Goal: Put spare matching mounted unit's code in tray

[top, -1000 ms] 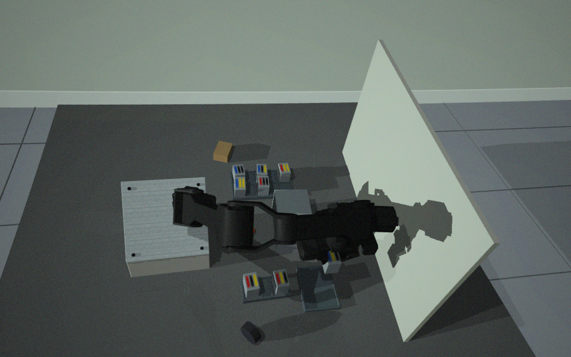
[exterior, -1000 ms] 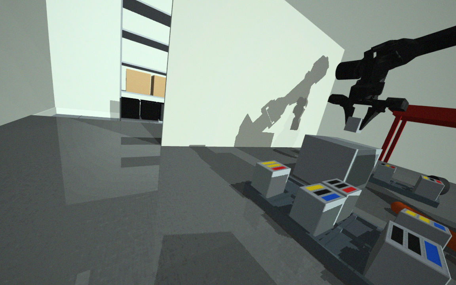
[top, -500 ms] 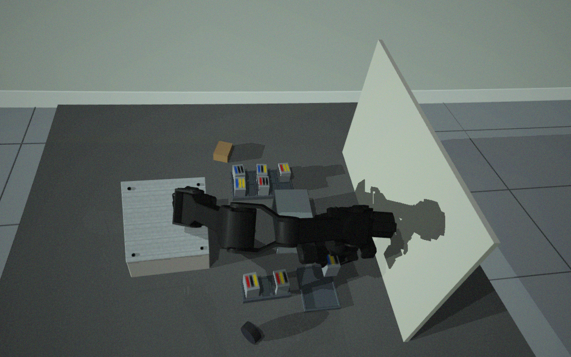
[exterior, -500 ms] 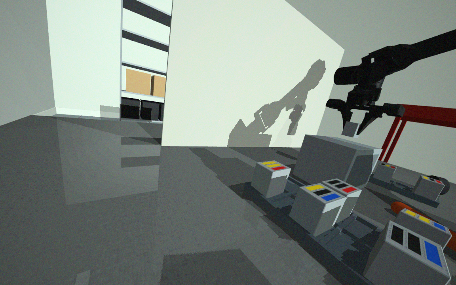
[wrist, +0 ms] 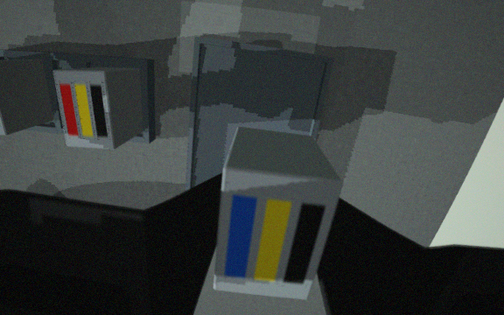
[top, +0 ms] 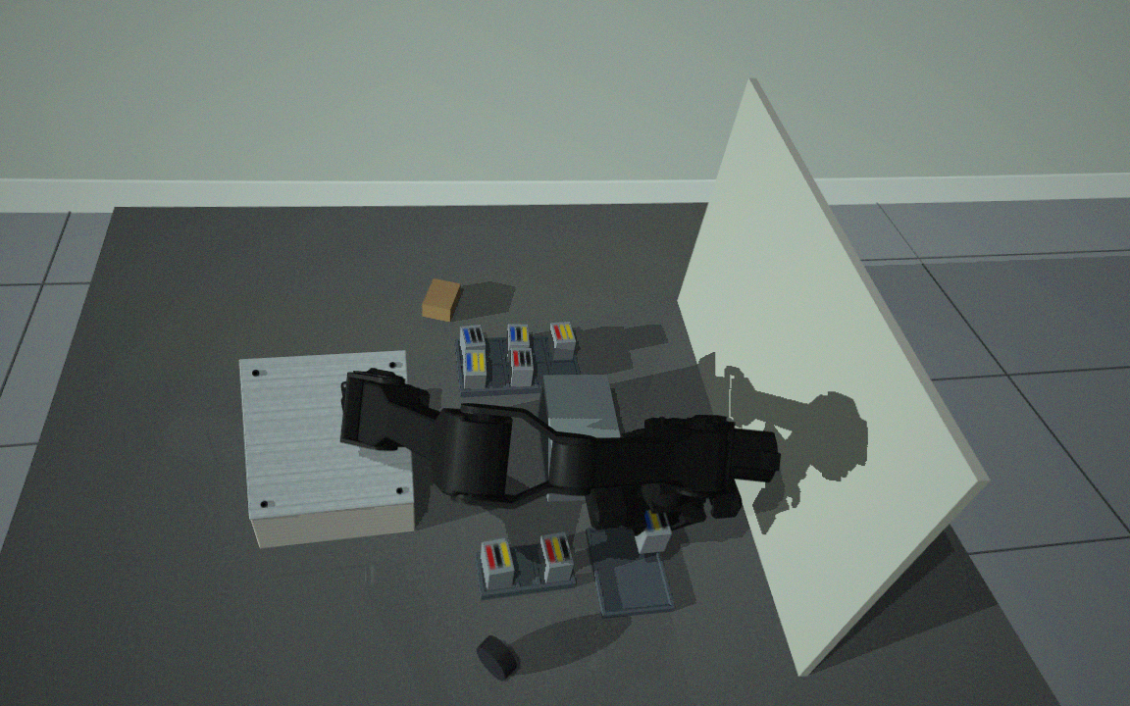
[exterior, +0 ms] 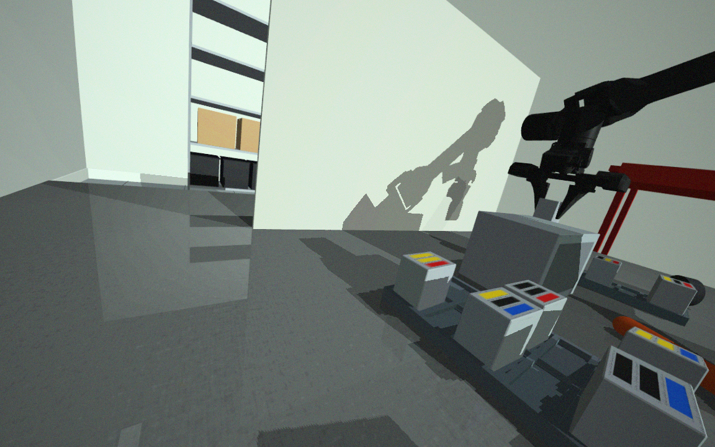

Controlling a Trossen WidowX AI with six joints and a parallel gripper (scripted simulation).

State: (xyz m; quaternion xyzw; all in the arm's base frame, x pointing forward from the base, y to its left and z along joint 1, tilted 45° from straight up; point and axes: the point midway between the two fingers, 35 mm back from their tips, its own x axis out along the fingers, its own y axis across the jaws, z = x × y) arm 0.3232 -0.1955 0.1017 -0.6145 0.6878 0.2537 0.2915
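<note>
Right now the grey tray is 100 mm below my gripper tip and 10 mm behind it. From my gripper tip the other things lie so: mounted unit (210 mm to the left, 50 mm below, 30 mm behind); then black tape roll (220 mm behind, 90 mm to the right, 70 mm below); then beige panel (220 mm ahead, 160 mm to the left, 130 mm above).
</note>
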